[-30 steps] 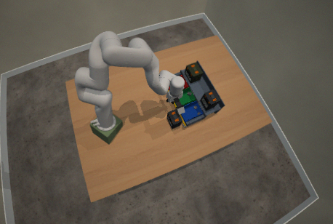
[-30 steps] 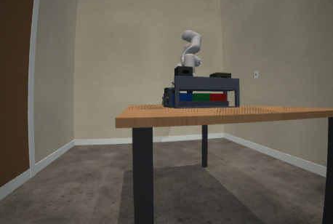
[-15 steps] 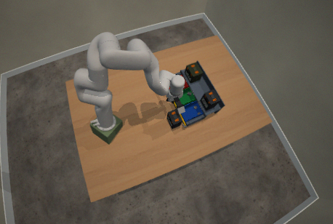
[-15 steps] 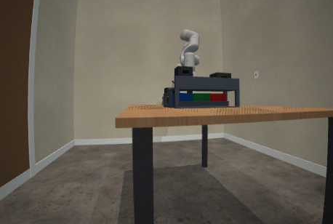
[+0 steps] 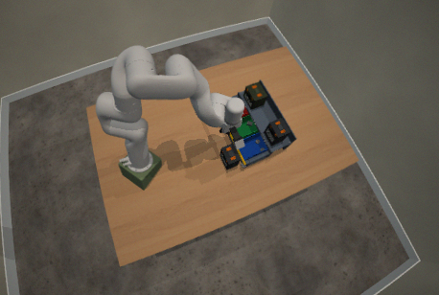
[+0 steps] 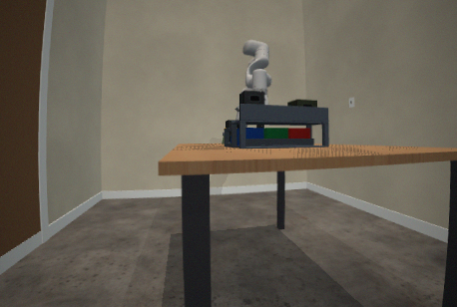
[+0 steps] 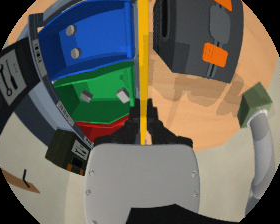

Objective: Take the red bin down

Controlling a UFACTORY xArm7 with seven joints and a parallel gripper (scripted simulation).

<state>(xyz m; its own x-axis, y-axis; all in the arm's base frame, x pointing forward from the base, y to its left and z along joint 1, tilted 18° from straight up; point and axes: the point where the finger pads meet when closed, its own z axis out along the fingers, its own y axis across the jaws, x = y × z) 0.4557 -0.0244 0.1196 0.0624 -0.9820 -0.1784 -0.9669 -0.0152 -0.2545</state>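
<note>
My gripper is now 100 mm short of the green bin, 60 mm above it and 10 mm to the right of it. From my hand the other things lie so: yellow line 20 mm below; then red bin 120 mm to the left, 100 mm ahead, 60 mm below; then blue bin 110 mm ahead, 100 mm to the right, 60 mm below.
</note>
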